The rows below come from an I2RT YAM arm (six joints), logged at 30 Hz.
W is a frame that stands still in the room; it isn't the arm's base.
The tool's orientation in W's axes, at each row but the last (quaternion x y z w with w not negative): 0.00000 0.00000 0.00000 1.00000; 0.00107 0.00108 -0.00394 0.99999; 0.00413 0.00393 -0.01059 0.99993; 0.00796 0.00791 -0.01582 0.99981; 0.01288 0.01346 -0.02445 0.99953; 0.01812 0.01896 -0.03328 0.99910; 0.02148 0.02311 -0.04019 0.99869; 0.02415 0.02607 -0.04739 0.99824; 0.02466 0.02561 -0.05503 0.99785; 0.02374 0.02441 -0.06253 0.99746; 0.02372 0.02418 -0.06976 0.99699; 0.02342 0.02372 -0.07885 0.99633
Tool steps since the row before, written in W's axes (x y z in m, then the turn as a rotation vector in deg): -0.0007 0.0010 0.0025 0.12 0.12 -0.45; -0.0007 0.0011 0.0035 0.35 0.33 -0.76; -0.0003 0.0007 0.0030 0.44 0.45 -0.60; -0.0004 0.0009 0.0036 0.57 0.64 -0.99; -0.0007 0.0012 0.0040 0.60 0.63 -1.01; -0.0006 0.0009 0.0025 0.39 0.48 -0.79; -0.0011 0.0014 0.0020 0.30 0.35 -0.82; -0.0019 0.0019 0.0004 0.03 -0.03 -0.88; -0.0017 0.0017 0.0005 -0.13 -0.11 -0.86; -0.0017 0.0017 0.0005 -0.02 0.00 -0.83; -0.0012 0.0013 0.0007 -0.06 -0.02 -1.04; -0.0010 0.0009 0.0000 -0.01 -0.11 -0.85
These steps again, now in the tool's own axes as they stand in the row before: -0.0007 0.0010 0.0025 0.12 0.12 -0.45; -0.0007 0.0011 0.0035 0.35 0.33 -0.76; -0.0003 0.0007 0.0030 0.44 0.45 -0.60; -0.0005 0.0009 0.0036 0.57 0.64 -0.99; -0.0009 0.0013 0.0039 0.60 0.63 -1.01; -0.0008 0.0009 0.0024 0.39 0.48 -0.79; -0.0013 0.0014 0.0019 0.31 0.34 -0.82; -0.0021 0.0017 0.0002 0.08 -0.07 -0.87; -0.0019 0.0015 0.0003 -0.07 -0.16 -0.86; -0.0019 0.0015 0.0003 0.02 -0.04 -0.83; -0.0014 0.0011 0.0006 0.00 -0.07 -1.04; -0.0011 0.0007 -0.0001 0.05 -0.15 -0.84
